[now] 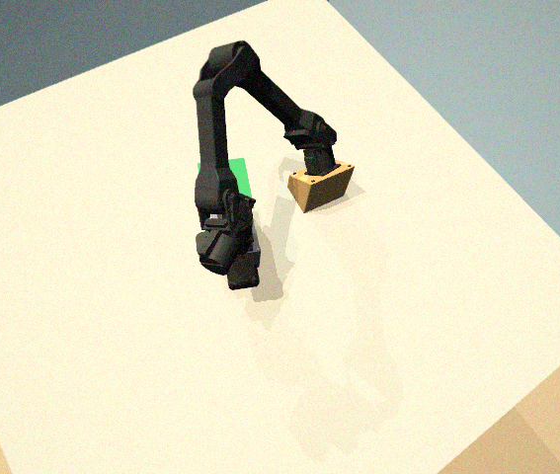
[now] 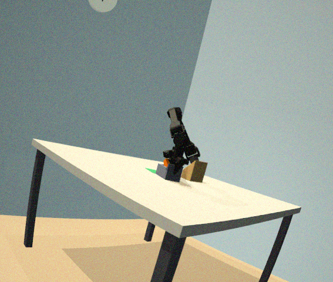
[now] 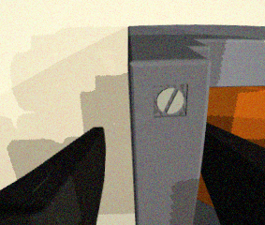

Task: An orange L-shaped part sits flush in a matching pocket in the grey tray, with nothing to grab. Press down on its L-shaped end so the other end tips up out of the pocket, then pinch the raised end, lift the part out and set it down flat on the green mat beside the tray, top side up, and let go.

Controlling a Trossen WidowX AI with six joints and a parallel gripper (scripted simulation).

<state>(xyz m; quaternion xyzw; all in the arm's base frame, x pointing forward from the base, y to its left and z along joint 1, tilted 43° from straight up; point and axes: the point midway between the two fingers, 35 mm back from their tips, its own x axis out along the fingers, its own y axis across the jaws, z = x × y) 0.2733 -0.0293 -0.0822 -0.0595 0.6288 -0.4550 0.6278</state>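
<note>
Right now my gripper tip is 30 mm past the orange L-shaped part, 40 mm to the left of it and 10 mm below it. Round my gripper tip: green mat (120 mm behind, 190 mm to the right, 50 mm below).
</note>
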